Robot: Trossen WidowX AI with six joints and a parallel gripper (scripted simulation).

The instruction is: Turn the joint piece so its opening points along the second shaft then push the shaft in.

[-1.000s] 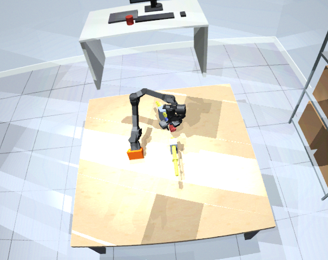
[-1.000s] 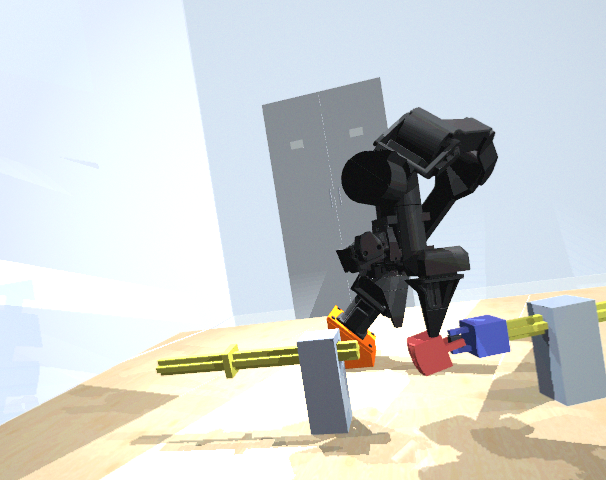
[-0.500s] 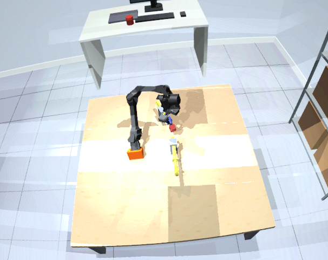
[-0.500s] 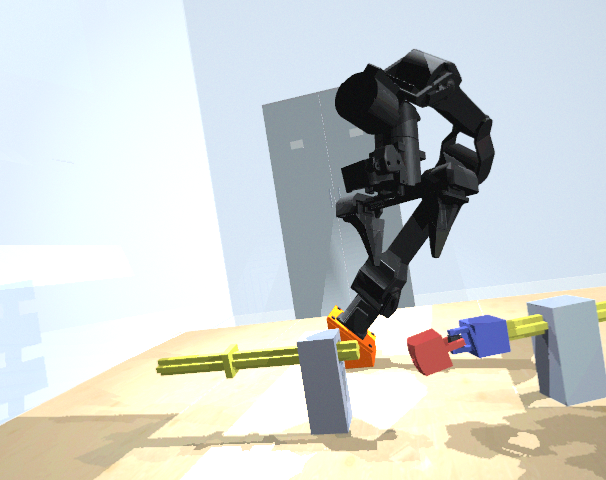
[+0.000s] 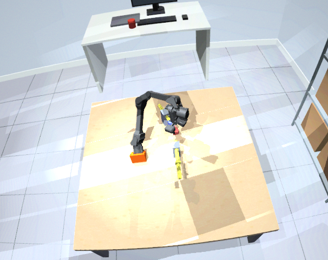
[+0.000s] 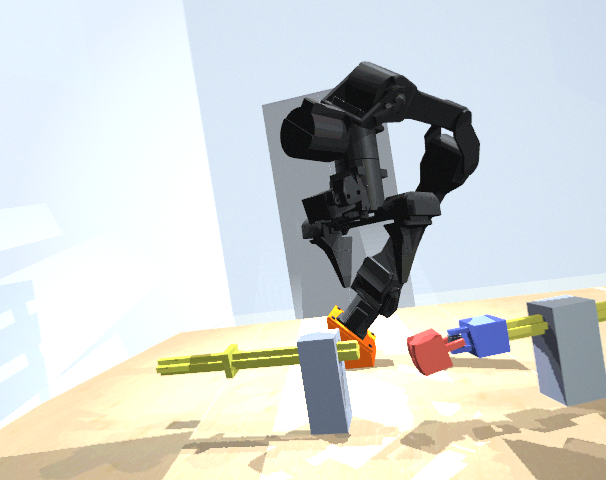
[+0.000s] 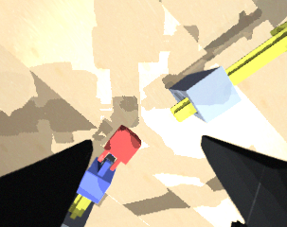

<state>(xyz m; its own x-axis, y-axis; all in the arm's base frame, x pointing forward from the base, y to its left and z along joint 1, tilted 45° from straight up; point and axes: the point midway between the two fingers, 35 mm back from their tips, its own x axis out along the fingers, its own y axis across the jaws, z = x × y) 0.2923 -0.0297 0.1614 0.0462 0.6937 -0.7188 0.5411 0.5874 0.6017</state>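
My gripper tip is now 20 mm past the red joint piece, 60 mm to the right of it and 90 mm above it.
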